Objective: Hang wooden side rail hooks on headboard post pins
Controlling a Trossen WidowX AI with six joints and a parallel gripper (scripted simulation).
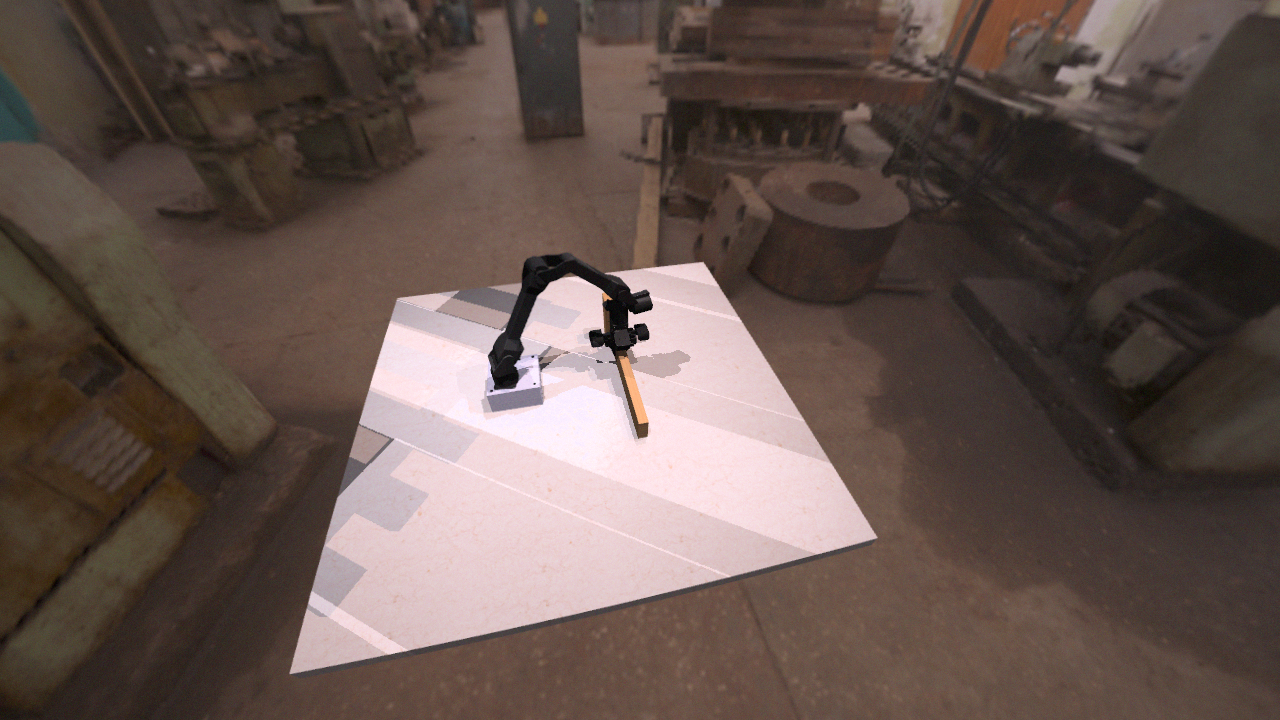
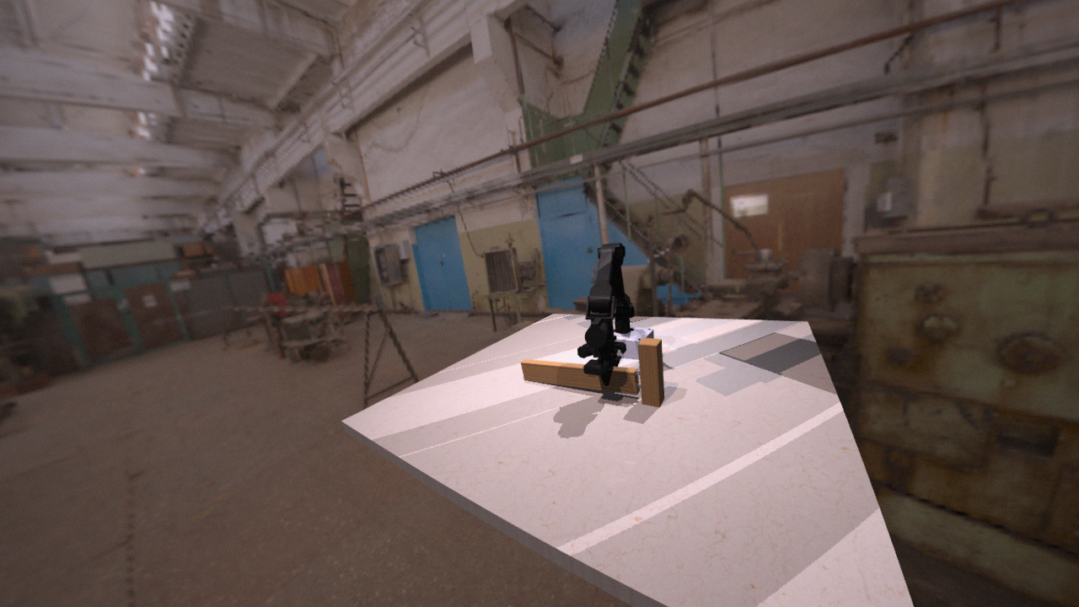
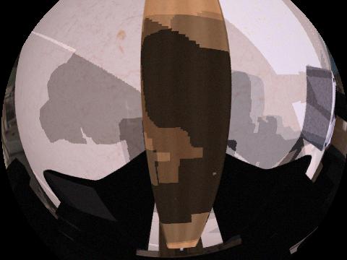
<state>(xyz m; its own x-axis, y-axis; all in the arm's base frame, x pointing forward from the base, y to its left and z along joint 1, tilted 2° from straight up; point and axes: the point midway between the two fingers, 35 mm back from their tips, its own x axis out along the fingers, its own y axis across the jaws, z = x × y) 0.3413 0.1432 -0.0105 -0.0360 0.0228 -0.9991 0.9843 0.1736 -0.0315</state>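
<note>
Right now my gripper tip is 2 cm past the wooden headboard post, 13 cm to the right of it and 4 cm below it.
</note>
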